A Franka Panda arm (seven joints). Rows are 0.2 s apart.
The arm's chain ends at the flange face. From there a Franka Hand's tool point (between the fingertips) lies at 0.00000 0.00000 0.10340 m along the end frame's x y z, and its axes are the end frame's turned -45 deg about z.
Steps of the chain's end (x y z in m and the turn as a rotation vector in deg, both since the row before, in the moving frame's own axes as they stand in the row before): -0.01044 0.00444 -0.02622 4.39 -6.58 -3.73; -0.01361 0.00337 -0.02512 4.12 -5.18 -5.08; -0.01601 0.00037 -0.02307 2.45 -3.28 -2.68; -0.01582 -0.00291 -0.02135 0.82 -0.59 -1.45
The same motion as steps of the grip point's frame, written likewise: -0.01376 -0.01810 -0.02720 7.76 -1.55 -3.73; -0.01388 -0.01901 -0.02581 6.58 -0.75 -5.08; -0.01281 -0.01834 -0.02333 4.05 -0.59 -2.68; -0.00886 -0.01505 -0.02137 1.00 0.16 -1.45
